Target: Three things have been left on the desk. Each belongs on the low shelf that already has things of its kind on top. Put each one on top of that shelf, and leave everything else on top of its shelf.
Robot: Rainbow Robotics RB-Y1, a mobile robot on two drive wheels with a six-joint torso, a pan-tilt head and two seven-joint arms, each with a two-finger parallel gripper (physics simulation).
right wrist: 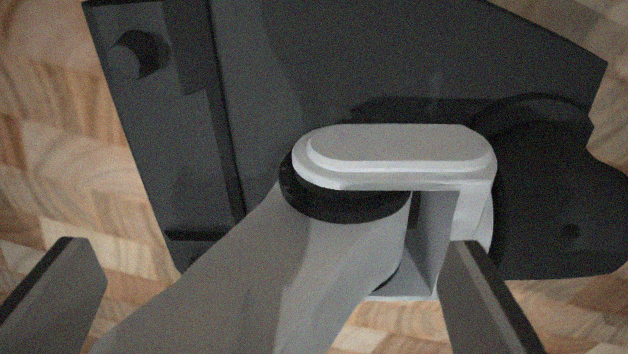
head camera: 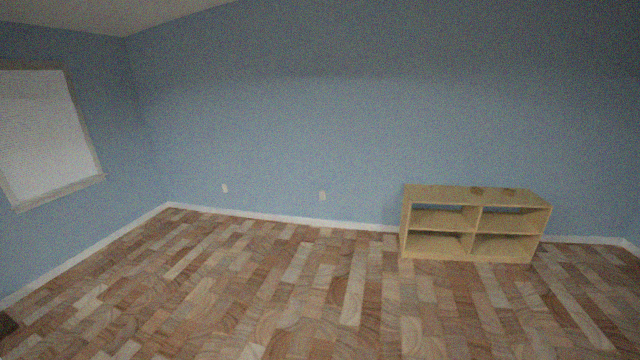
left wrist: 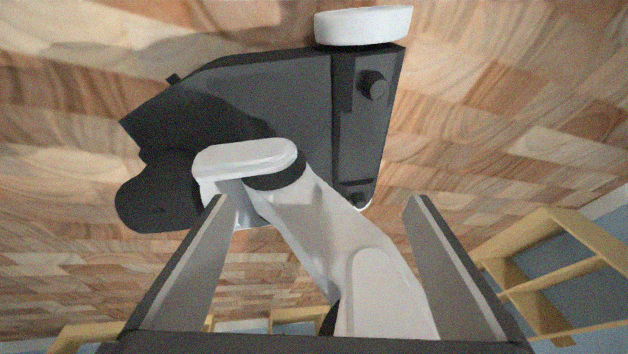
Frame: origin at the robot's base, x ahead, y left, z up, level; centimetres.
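Seen in the pictures: left gripper, fingertip midpoint: (left wrist: pixel 318 204); right gripper, fingertip midpoint: (right wrist: pixel 269 263) (left wrist: pixel 310 331).
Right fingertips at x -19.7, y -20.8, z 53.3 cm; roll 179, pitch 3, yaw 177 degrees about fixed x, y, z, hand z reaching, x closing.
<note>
A point is followed by its place in that frame.
A low light-wood shelf (head camera: pixel 442 194) {x 145.5, y -116.5, z 61.1 cm} stands against the blue wall at the right in the head view. Two small brown things, one (head camera: pixel 476 190) {x 138.6, y -146.1, z 65.2 cm} near the middle of its top and one (head camera: pixel 509 191) {x 129.7, y -174.9, z 65.5 cm} further right, lie on it; their shape is too blurred to tell. The desk and the three things left on it do not show in the head view. My left gripper (left wrist: pixel 318 204) {x -15.5, y 21.9, z 53.5 cm} is open, with no thing between its fingers. My right gripper (right wrist: pixel 269 263) {x -19.7, y -20.8, z 53.3 cm} is open, with no thing between its fingers. Behind both pairs of fingers my own arm and dark base show.
In the left wrist view, part of a wooden shelf (left wrist: pixel 522 231) {x 134.4, y -101.6, z 6.6 cm} shows at the right edge and more shelf wood (left wrist: pixel 299 314) {x -46.2, y -236.0, z 7.0 cm} at the bottom. In the head view a window (head camera: pixel 45 135) {x 182.6, y 261.6, z 139.3 cm} is on the left wall, and a dark patch (head camera: pixel 7 324) {x 80.5, y 266.0, z 0.1 cm} shows at the lower left edge.
</note>
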